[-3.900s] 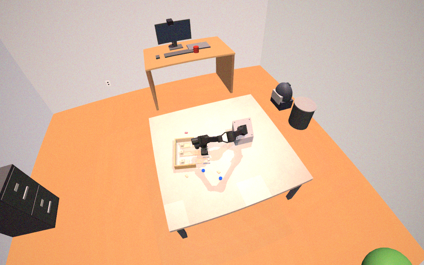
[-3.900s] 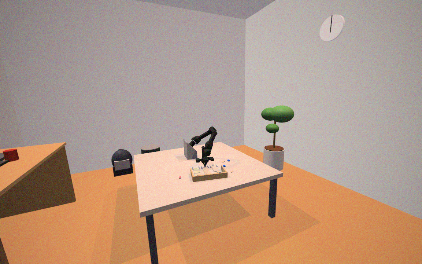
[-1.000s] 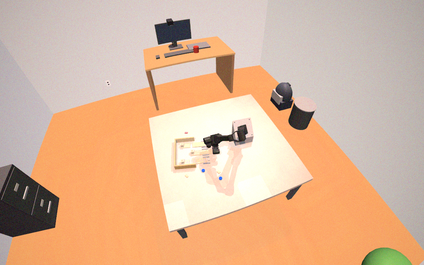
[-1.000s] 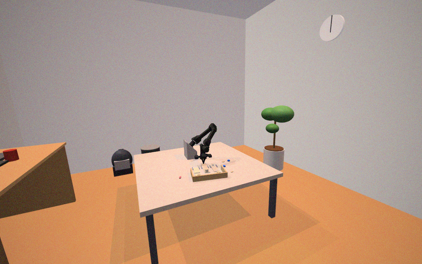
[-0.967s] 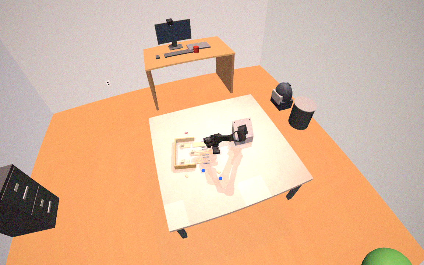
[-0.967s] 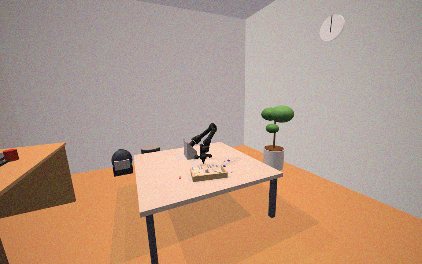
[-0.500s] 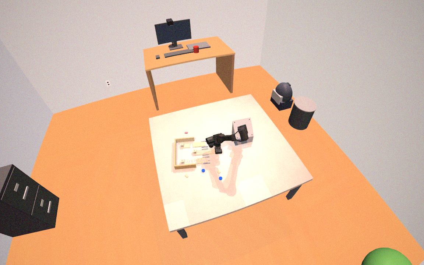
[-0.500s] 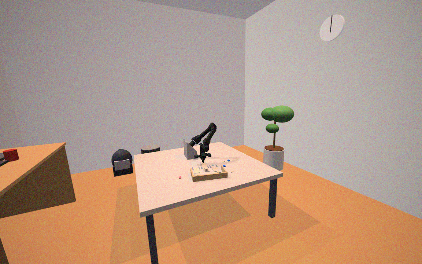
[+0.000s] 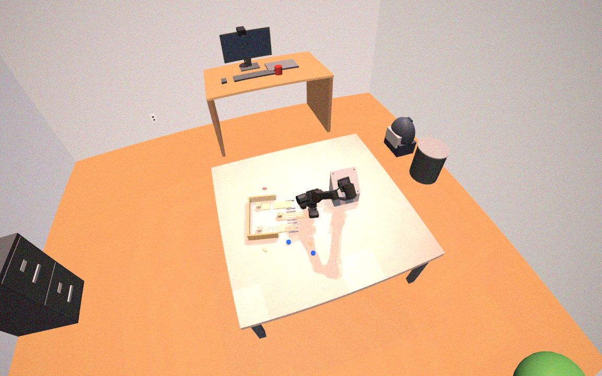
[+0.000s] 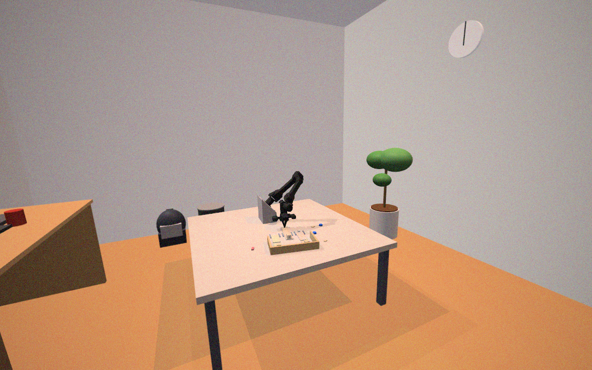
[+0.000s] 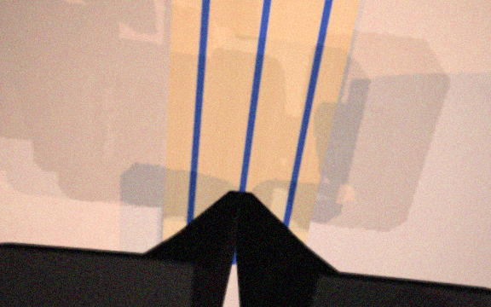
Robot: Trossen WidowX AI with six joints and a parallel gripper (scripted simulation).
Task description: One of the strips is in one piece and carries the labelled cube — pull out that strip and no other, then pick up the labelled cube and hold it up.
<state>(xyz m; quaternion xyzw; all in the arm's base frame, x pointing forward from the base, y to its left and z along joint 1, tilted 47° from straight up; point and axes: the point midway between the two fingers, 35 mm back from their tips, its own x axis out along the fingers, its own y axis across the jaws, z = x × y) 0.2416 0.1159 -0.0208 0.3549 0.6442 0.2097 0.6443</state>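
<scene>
The pale yellow strip lies 170 mm ahead of my gripper tip and 130 mm to the right of it. From my gripper tip the other things lie so: plain pale cube 130 mm ahead, 70 mm to the left; pink piece 250 mm ahead, 330 mm to the right.
</scene>
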